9 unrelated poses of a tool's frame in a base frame.
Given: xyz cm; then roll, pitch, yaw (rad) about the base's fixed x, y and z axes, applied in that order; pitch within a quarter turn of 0, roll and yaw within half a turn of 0.
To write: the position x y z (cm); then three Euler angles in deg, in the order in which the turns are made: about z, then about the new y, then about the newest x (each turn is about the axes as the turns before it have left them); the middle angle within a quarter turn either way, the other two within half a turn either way. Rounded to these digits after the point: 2 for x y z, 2 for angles.
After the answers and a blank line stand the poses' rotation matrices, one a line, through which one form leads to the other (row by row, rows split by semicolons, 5 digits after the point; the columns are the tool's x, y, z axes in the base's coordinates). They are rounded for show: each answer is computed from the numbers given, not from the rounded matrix.
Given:
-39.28 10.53 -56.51 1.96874 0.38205 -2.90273
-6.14 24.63 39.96 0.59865 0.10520 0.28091
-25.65 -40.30 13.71 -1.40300 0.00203 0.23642
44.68 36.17 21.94 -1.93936 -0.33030 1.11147
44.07 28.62 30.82 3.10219 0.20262 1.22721
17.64 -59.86 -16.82 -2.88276 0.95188 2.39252
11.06 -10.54 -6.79 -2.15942 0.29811 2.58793
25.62 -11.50 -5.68 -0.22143 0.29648 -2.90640
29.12 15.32 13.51 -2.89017 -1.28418 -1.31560
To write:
-39.28 10.53 -56.51 -166.31 21.89 112.80
-6.14 24.63 39.96 16.09 6.03 34.30
-25.65 -40.30 13.71 13.55 0.12 -80.39
44.68 36.17 21.94 63.68 -18.92 -111.12
44.07 28.62 30.82 70.31 11.61 177.74
17.64 -59.86 -16.82 137.08 54.54 -165.17
11.06 -10.54 -6.79 148.28 17.08 -123.73
25.62 -11.50 -5.68 -166.52 16.99 -12.69
29.12 15.32 13.51 -75.38 -73.58 -165.59

-0.90156 -0.42562 -0.07773; -0.21954 0.29520 0.92987; -0.37282 0.85540 -0.35958
0.95549 -0.17216 0.23957; 0.27570 0.81012 -0.51739; -0.10501 0.56041 0.82153
0.97218 -0.04106 -0.23060; 0.23422 0.16190 0.95861; -0.00203 -0.98595 0.16701
0.41938 0.45707 -0.78435; 0.84790 0.11146 0.51831; 0.32433 -0.88242 -0.34080
0.32997 0.94349 -0.03065; 0.92229 -0.32914 -0.20260; -0.20124 0.03859 -0.97878
-0.42486 0.81095 0.40232; 0.39506 0.56596 -0.72361; -0.81451 -0.14849 -0.56083
-0.81309 0.49973 -0.29860; 0.50261 0.34382 -0.79320; -0.29371 -0.79502 -0.53073
-0.93004 0.28974 -0.22600; -0.22286 -0.93377 -0.28000; -0.29216 -0.21004 0.93302
0.07137 -0.87695 0.47525; -0.27355 -0.47540 -0.83616; 0.95921 -0.07033 -0.27382

